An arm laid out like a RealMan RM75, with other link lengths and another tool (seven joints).
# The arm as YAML. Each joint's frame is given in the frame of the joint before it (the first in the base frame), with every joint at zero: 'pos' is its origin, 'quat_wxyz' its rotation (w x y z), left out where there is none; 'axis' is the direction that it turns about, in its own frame. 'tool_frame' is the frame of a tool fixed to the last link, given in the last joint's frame.
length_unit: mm
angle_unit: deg
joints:
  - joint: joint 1
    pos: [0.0, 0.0, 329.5]
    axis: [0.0, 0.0, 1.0]
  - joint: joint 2
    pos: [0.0, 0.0, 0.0]
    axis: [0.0, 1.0, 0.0]
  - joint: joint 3
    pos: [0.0, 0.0, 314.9]
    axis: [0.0, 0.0, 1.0]
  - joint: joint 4
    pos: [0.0, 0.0, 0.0]
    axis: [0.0, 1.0, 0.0]
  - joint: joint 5
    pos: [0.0, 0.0, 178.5]
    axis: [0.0, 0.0, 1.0]
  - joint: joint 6
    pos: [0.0, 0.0, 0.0]
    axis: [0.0, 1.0, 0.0]
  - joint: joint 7
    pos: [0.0, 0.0, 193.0]
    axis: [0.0, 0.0, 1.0]
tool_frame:
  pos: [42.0, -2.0, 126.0]
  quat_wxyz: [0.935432, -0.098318, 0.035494, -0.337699]
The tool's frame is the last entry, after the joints.
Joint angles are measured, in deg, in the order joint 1, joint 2, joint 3, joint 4, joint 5, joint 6, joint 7. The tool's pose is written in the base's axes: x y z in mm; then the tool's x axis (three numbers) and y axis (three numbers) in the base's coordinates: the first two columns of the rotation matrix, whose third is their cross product. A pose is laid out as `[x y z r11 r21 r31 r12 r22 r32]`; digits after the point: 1 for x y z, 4 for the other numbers.
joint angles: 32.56 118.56 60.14 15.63 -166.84 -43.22 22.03
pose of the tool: [311.0 523.6 -106.7 0.9866 0.1536 -0.0547 0.0625 -0.6660 -0.7434]
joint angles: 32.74 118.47 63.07 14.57 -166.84 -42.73 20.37
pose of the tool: [324.4 531.9 -93.1 0.9914 0.1270 -0.0315 0.0575 -0.6385 -0.7675]
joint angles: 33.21 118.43 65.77 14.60 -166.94 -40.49 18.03
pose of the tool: [335.4 540.5 -83.9 0.9949 0.1010 0.0044 0.0664 -0.6196 -0.7821]
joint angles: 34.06 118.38 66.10 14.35 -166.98 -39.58 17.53
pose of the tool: [335.0 545.1 -83.2 0.9947 0.1006 0.0201 0.0785 -0.6201 -0.7806]
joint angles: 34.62 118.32 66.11 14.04 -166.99 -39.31 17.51
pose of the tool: [334.0 547.7 -82.9 0.9944 0.1023 0.0264 0.0846 -0.6212 -0.7791]
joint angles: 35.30 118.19 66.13 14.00 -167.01 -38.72 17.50
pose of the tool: [331.8 551.6 -82.4 0.9939 0.1051 0.0333 0.0919 -0.6224 -0.7773]
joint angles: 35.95 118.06 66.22 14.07 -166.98 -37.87 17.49
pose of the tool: [330.3 555.4 -81.8 0.9938 0.1042 0.0400 0.0966 -0.6237 -0.7757]
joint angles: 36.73 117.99 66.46 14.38 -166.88 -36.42 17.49
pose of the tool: [328.6 560.0 -81.9 0.9941 0.0981 0.0457 0.0974 -0.6261 -0.7736]
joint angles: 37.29 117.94 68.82 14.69 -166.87 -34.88 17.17
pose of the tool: [331.1 567.9 -74.2 0.9966 0.0719 0.0401 0.0758 -0.6109 -0.7881]
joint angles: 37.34 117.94 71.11 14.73 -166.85 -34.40 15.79
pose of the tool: [335.5 573.0 -65.2 0.9974 0.0565 0.0450 0.0698 -0.5908 -0.8038]
